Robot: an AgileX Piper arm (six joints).
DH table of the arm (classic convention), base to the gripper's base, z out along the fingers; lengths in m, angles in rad. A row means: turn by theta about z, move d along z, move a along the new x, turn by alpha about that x. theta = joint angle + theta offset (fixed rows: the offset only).
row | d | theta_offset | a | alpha
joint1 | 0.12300 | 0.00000 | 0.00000 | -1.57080
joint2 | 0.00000 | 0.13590 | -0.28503 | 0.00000
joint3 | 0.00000 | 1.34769 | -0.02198 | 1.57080
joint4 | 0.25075 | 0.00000 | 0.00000 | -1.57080
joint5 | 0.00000 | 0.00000 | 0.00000 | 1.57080
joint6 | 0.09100 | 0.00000 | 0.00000 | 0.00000
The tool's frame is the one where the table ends.
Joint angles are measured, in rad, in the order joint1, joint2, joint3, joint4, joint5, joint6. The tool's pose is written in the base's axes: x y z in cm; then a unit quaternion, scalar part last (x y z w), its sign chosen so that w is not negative. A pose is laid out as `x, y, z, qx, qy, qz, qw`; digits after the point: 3 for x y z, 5 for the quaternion.
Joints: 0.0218, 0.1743, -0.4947, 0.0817, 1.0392, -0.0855
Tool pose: 2.326, 0.691, 27.610, -0.04525, 0.88986, 0.02634, 0.45322
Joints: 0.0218, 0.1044, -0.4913, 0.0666, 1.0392, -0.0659
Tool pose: 1.287, 0.550, 27.629, -0.03743, 0.87493, 0.02265, 0.48228
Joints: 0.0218, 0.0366, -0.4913, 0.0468, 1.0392, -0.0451
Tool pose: 0.254, 0.373, 27.675, -0.02885, 0.85865, 0.01744, 0.51144
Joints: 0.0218, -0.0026, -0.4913, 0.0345, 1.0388, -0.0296
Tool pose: -0.343, 0.263, 27.673, -0.02224, 0.84866, 0.01518, 0.52825
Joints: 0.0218, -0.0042, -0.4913, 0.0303, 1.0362, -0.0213
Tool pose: -0.356, 0.229, 27.693, -0.01863, 0.84767, 0.01527, 0.52998
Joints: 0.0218, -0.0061, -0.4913, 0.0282, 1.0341, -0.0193
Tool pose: -0.376, 0.212, 27.709, -0.01774, 0.84664, 0.01476, 0.53167
